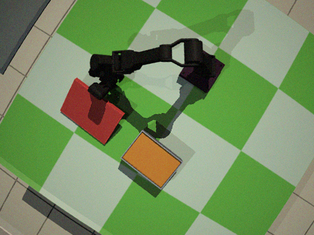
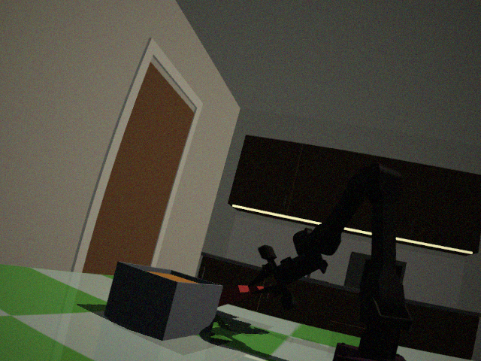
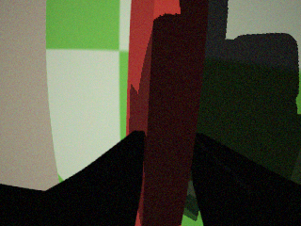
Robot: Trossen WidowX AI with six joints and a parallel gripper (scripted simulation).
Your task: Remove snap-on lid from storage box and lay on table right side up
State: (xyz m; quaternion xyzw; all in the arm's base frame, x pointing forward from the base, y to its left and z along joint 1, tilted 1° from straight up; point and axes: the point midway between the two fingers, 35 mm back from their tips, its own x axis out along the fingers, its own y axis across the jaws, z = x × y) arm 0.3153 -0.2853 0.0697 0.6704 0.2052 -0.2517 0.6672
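The flat red lid lies 70 mm ahead of my gripper tip and 40 mm below it. Round my gripper tip: grey storage box: 310 mm to the left, 80 mm ahead, 50 mm below.
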